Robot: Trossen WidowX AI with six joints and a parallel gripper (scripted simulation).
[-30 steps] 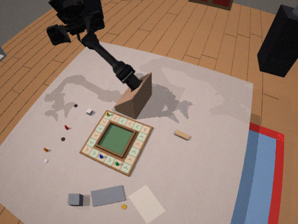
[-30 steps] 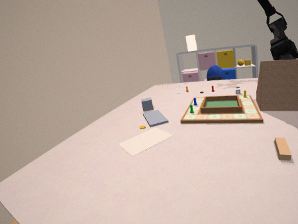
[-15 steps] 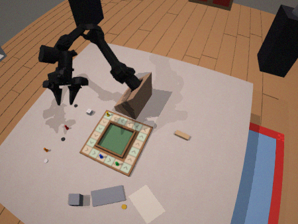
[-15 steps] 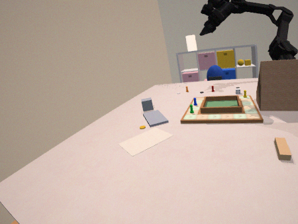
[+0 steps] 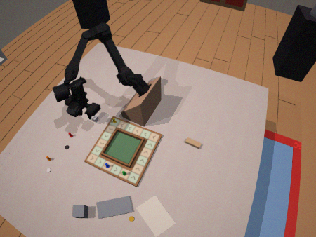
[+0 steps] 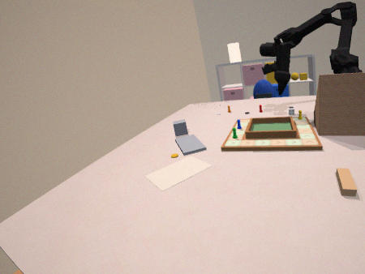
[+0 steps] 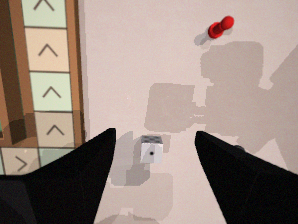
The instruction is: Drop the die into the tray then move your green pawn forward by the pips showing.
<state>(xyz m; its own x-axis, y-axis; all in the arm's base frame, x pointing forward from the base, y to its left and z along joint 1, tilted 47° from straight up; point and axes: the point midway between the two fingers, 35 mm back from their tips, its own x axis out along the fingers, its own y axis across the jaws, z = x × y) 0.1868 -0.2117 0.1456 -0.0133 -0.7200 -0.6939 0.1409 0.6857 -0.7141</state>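
The white die lies 5 cm behind my gripper tip and 8 cm below it. Also, from my gripper tip: green tray: 7 cm ahead, 22 cm to the left, 8 cm below; then yellow pawn: 6 cm behind, 12 cm to the left, 6 cm below; then red pawn: 9 cm ahead, 8 cm to the right, 8 cm below.
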